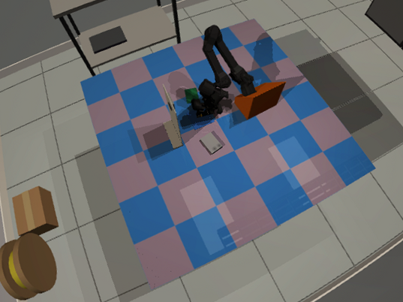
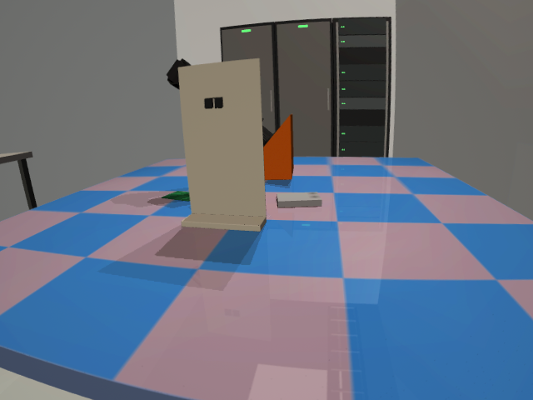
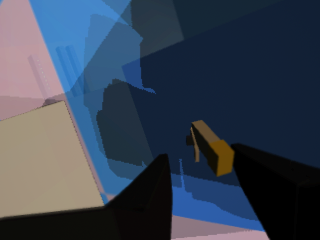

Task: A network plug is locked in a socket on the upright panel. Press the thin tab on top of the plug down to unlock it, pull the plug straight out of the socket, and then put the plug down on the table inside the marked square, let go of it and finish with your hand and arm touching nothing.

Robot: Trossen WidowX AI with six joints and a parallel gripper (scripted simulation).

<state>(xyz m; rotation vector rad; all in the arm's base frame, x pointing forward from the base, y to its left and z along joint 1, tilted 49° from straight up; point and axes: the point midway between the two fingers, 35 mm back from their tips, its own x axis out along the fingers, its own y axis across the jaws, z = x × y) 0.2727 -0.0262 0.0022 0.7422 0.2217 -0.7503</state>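
My gripper tip is 1 cm above the network plug. Round my gripper tip: flat grey slab 18 cm to the left, 2 cm below, 1 cm behind; upright panel 15 cm ahead, 12 cm above, 5 cm to the left; green square 16 cm to the right, 2 cm below, 1 cm behind.
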